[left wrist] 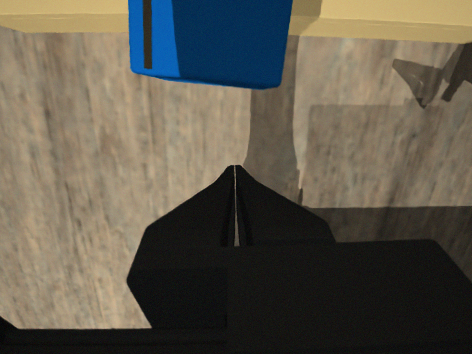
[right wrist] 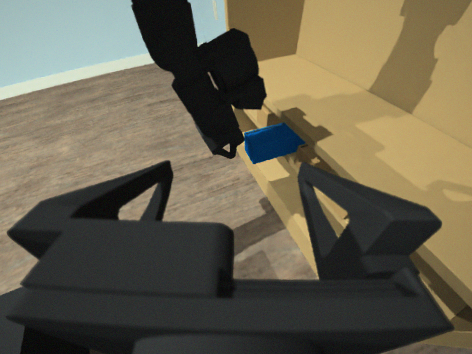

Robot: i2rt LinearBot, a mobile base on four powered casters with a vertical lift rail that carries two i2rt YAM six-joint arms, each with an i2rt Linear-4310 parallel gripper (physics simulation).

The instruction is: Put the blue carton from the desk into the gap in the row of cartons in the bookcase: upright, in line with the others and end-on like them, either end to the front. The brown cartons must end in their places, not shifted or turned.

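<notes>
The blue carton (left wrist: 225, 45) (right wrist: 274, 143) lies across the front part of a bookcase board, its near end sticking out past the board's front edge. A dark stripe runs along its left side in the left wrist view. My left gripper (left wrist: 234, 174) (right wrist: 232, 157) is shut and empty, its tips a little short of the carton's near end and apart from it in the left wrist view. My right gripper (right wrist: 235, 168) is open and empty, away from the carton. The brown cartons and the gap cannot be made out clearly.
The bookcase (left wrist: 400, 30) (right wrist: 425, 145) fills the right side of the right wrist view, with boards and a tall panel. Its front edge crosses the top of the left wrist view. Wood floor (left wrist: 90, 150) (right wrist: 100, 135) lies in front. A pale blue wall (right wrist: 65, 35) stands behind.
</notes>
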